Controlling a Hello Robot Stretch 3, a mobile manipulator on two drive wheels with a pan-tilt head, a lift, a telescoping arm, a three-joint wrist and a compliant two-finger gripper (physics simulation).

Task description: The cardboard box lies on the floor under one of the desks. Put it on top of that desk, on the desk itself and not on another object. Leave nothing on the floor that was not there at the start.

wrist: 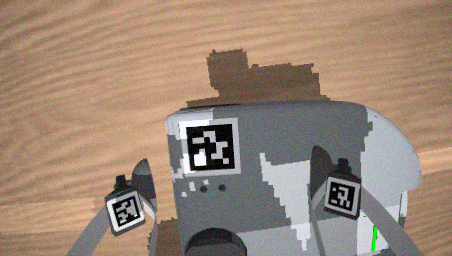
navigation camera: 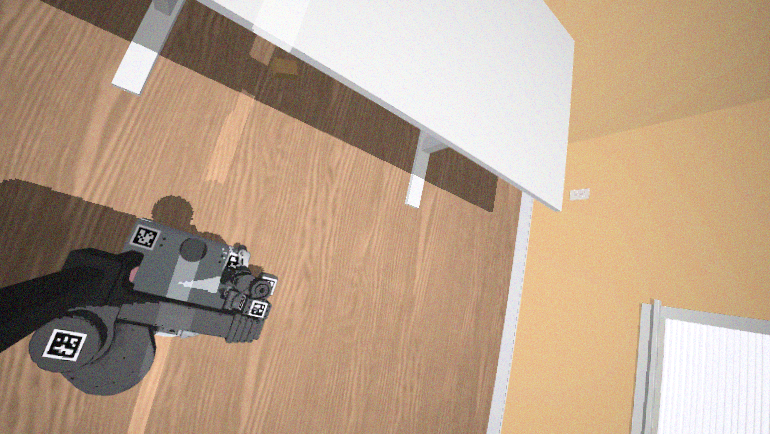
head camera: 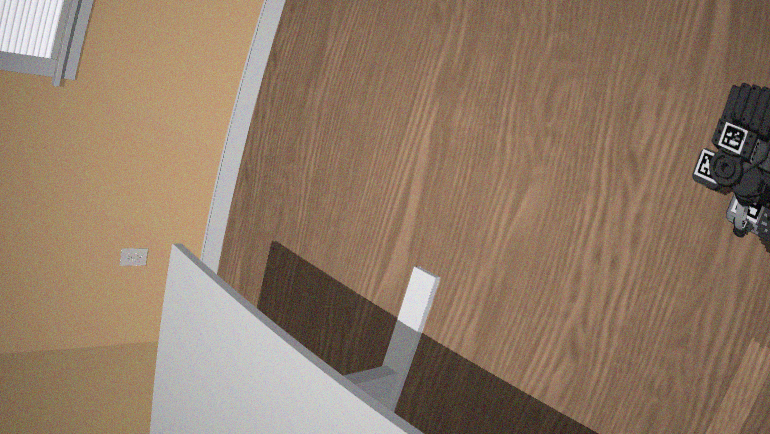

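Seen in the pictures: gripper, between the fingertips: [wrist: 231, 171]; robot's base, origin of its link: [wrist: 222, 196] [navigation camera: 192, 248].
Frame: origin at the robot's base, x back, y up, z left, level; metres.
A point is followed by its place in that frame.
The cardboard box [navigation camera: 285, 66] {y 0.050, x -0.795, z -0.034 m}, small and brown, lies on the shaded floor under the white desk's front edge in the navigation view. It does not show in the head view. The white desk [head camera: 258, 366] {y 0.720, x -0.546, z -0.640 m} [navigation camera: 458, 91] {y 0.720, x -0.596, z -0.399 m} shows its bare top at the bottom of the head view and the upper right of the navigation view. My gripper [wrist: 231, 171] {y 0.217, x 0.022, z -0.123 m} is open, its two fingers apart above my own base in the wrist view, with no object between them. It is well away from the box. In the head and navigation views its fingers are mostly hidden by the wrist.
The desk's white feet [head camera: 417, 296] {y 0.025, x -0.587, z -0.852 m} [navigation camera: 134, 67] {y 0.025, x -0.504, z 0.388 m} stick out over the wooden floor [head camera: 485, 161] {y 0.000, x -0.178, z -0.821 m} [navigation camera: 334, 242] {y 0.000, x -0.197, z -0.512 m}. My base [navigation camera: 150, 269] {y 0.160, x 0.085, z 0.085 m} [wrist: 280, 130] {y 0.160, x 0.075, z -0.144 m} stands on the floor under the folded wrist. An orange wall [head camera: 161, 134] {y 0.372, x -0.493, z -1.865 m} [navigation camera: 593, 258] {y 0.509, x -0.558, z -1.860 m} with a window [head camera: 29, 26] {y 0.947, x -0.197, z -1.881 m} [navigation camera: 711, 372] {y 1.021, x -0.093, z -1.889 m} stands beyond the desk's end.
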